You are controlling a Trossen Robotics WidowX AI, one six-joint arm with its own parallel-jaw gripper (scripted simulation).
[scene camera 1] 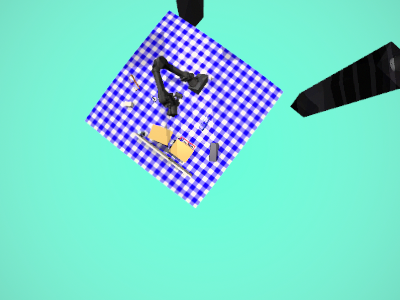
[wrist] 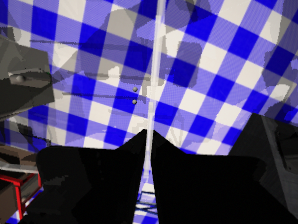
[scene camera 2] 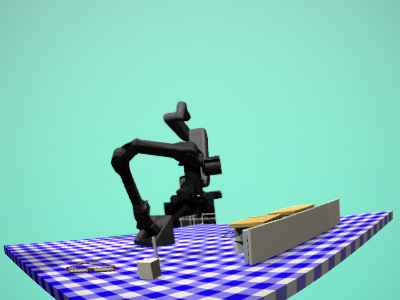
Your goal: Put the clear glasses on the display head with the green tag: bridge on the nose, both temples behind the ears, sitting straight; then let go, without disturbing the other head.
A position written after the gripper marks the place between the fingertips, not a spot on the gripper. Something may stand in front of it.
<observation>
In view: the gripper [scene camera 2: 198, 220] and a long grey board [scene camera 2: 267, 240].
The gripper is seen too in the wrist view [wrist: 148, 133].
</observation>
